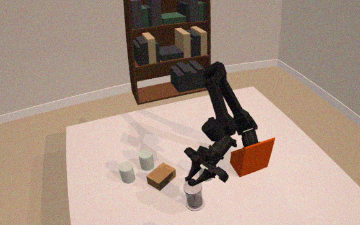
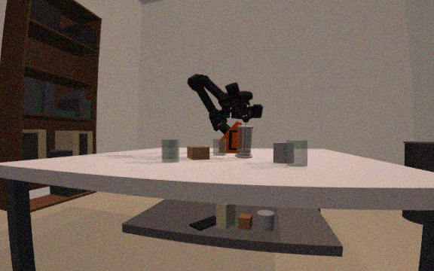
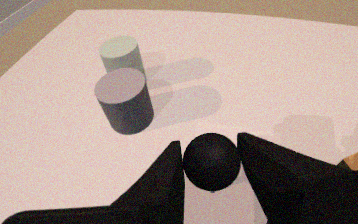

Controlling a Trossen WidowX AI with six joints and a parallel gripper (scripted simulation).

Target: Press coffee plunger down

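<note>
The coffee press is 20 mm behind my gripper tip, 20 mm to the right of it and 80 mm below it. Also, from my gripper tip: brown box (50 mm ahead, 200 mm to the right, 140 mm below).
</note>
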